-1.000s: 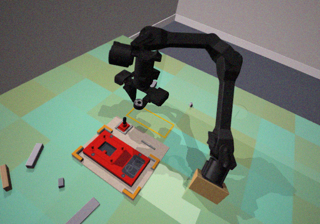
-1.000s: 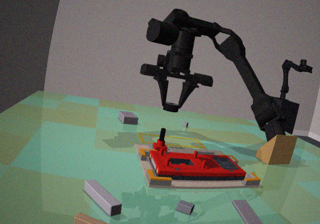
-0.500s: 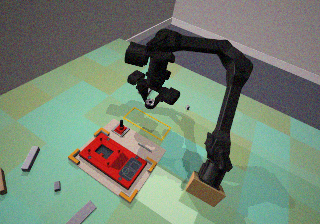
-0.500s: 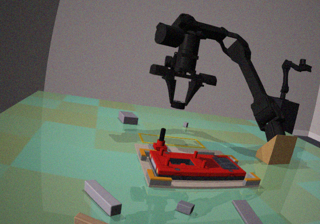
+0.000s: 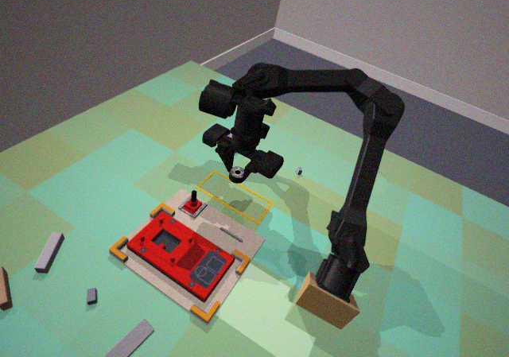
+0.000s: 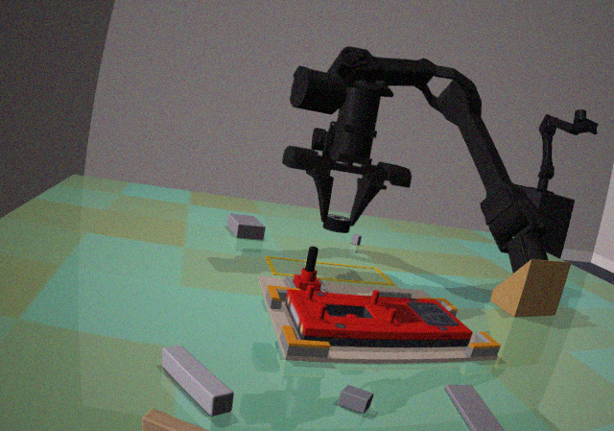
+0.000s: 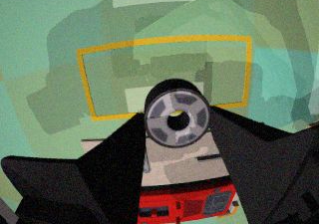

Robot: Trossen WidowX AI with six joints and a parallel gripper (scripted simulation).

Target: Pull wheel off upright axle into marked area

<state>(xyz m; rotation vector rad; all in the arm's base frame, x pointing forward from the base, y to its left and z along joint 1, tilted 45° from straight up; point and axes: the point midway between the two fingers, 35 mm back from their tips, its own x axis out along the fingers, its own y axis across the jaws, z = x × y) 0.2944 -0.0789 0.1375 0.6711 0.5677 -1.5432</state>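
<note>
My gripper tip is right at the wheel. The rest, counted from my gripper tip: tiny cube: 120 mm behind, 190 mm to the right, 70 mm below; then brown block: 240 mm ahead, 430 mm to the left, 60 mm below; then dark axle: 60 mm ahead, 90 mm to the left, 40 mm below.
</note>
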